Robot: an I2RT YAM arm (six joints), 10 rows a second.
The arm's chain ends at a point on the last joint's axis. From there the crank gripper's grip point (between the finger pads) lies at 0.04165 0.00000 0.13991 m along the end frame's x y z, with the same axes.
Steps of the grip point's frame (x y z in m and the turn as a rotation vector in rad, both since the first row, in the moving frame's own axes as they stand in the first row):
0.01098 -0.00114 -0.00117 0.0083 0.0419 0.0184
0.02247 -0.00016 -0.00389 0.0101 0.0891 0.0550
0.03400 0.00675 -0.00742 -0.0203 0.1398 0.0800
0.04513 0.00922 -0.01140 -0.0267 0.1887 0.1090
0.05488 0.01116 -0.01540 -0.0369 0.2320 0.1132
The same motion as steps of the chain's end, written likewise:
0.00515 -0.00081 0.00070 0.0083 0.0419 0.0184
0.01022 -0.00140 0.00036 0.0101 0.0891 0.0550
0.01518 -0.00012 -0.00020 -0.0203 0.1398 0.0800
0.02013 -0.00032 -0.00101 -0.0267 0.1887 0.1090
0.02446 -0.00026 -0.00192 -0.0369 0.2320 0.1132

